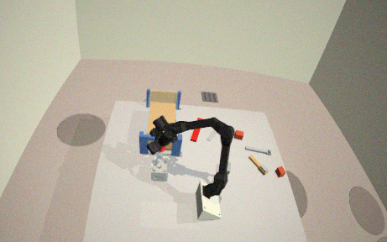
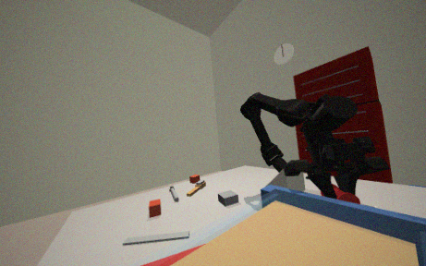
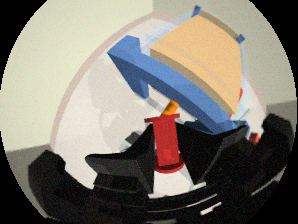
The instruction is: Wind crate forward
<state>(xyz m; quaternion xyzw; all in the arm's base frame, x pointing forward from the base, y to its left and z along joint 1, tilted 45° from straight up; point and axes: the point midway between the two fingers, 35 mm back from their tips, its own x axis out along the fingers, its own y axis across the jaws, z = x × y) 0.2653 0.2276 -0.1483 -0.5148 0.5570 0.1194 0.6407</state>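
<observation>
Now: gripper tip 5 cm past the winch handle, 1 cm to the left of it and 3 cm above it. From my gripper tip the other things lie so: red knob (1 cm behind, 1 cm to the right); blue frame (5 cm ahead, 1 cm to the right, 2 cm below); grey winch (13 cm behind, 3 cm to the right, 10 cm below).
</observation>
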